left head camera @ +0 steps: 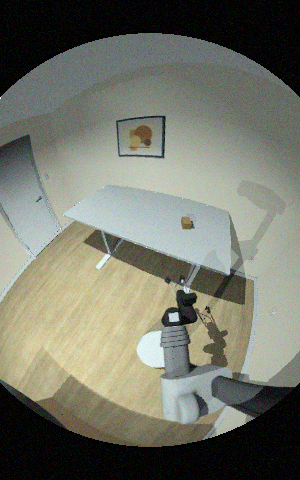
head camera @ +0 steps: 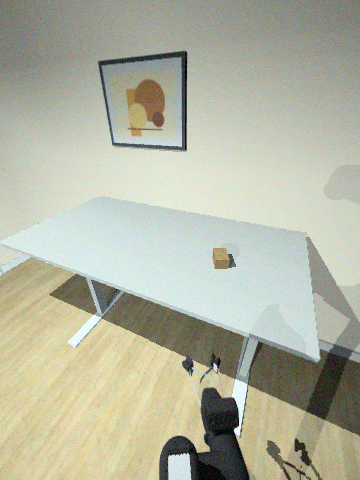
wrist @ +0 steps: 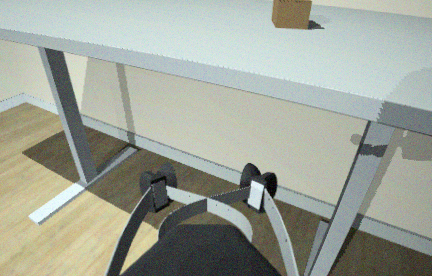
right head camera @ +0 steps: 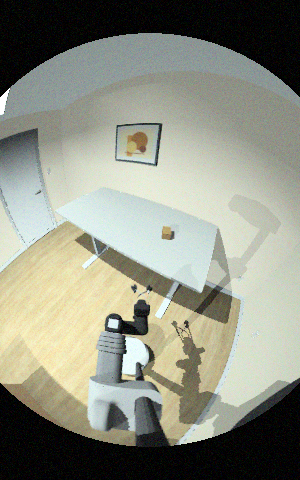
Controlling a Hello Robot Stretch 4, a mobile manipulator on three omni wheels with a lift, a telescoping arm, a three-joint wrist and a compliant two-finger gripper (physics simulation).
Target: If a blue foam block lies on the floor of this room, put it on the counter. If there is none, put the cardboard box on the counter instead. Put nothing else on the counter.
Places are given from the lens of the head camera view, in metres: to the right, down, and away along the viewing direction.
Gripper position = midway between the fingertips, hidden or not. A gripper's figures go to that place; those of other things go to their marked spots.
my gripper (head camera: pixel 200 358): 0.07, 0.38, 0.66
framed picture (head camera: pixel 146 96): -0.19, -0.82, 1.18
white table (head camera: pixel 162 255): -0.09, 0.08, 1.01
The marked spots on the white table and the framed picture are 0.91 m apart.
